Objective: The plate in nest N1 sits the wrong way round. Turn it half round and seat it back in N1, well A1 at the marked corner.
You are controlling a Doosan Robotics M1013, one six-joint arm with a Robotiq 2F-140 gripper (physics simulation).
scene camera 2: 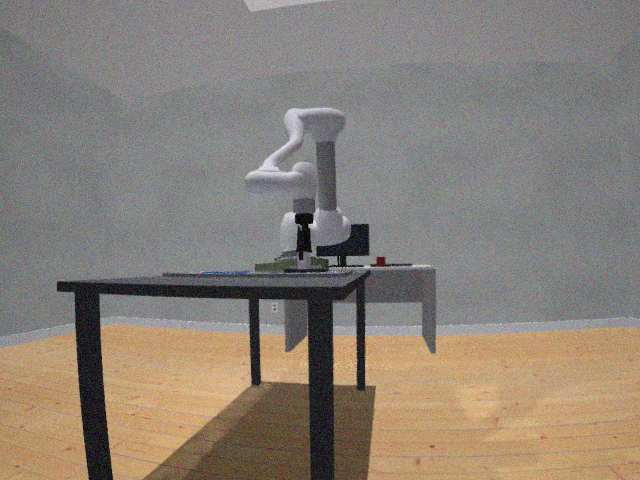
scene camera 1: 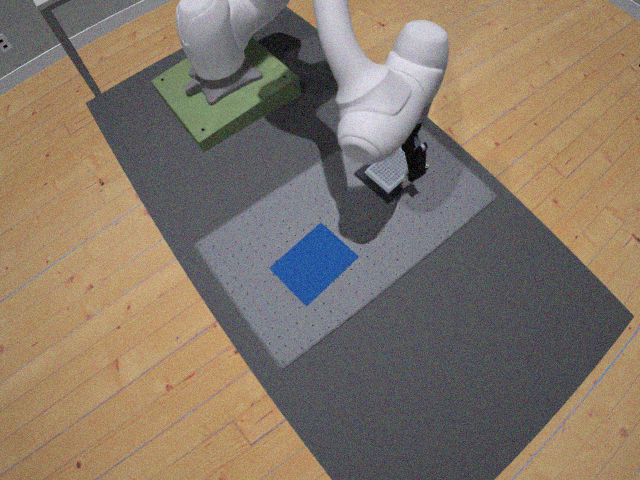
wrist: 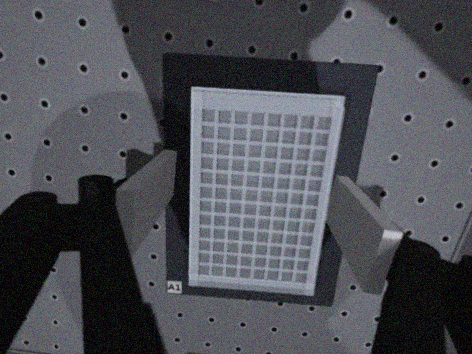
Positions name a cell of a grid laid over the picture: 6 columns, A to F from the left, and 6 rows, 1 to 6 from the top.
My gripper shows in scene camera 2 (C4), in scene camera 1 (D3) and in the wrist view (D4).
